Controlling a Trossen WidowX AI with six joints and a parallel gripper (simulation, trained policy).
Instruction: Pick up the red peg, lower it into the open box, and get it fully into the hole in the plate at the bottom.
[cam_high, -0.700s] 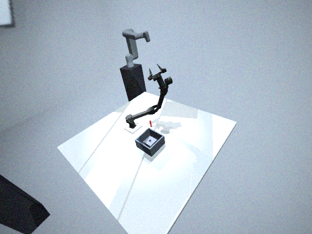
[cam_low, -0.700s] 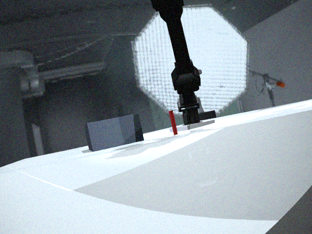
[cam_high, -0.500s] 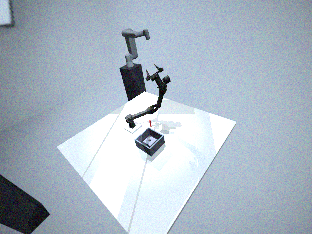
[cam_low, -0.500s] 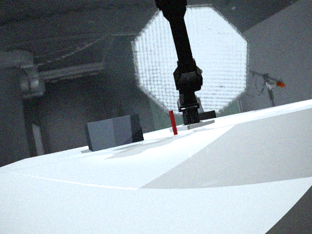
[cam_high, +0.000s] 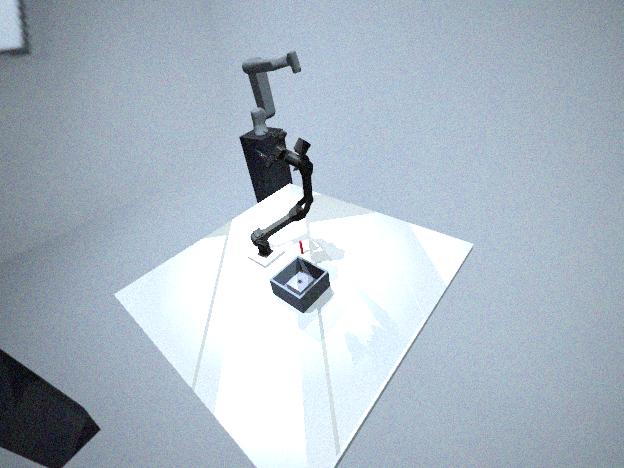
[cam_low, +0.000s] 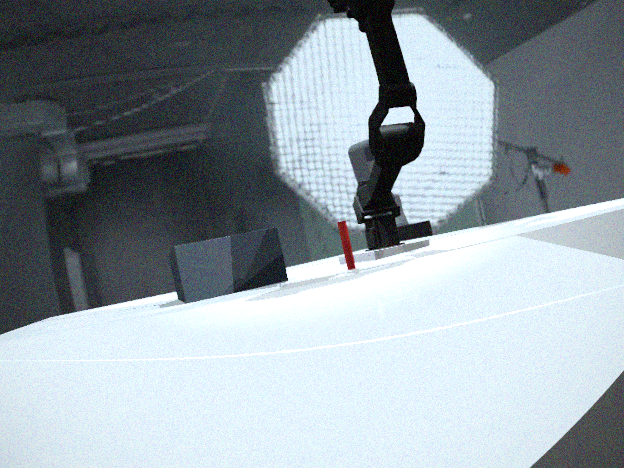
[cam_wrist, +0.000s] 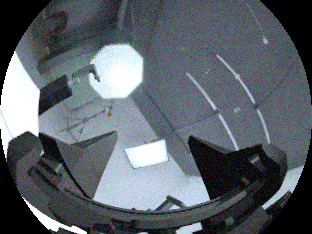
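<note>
Right now the red peg is 530 mm below my gripper tip, 200 mm ahead of it and 70 mm to the right of it. The rest, counted from my gripper tip: dark box 540 mm below, 350 mm ahead, 280 mm to the right.
</note>
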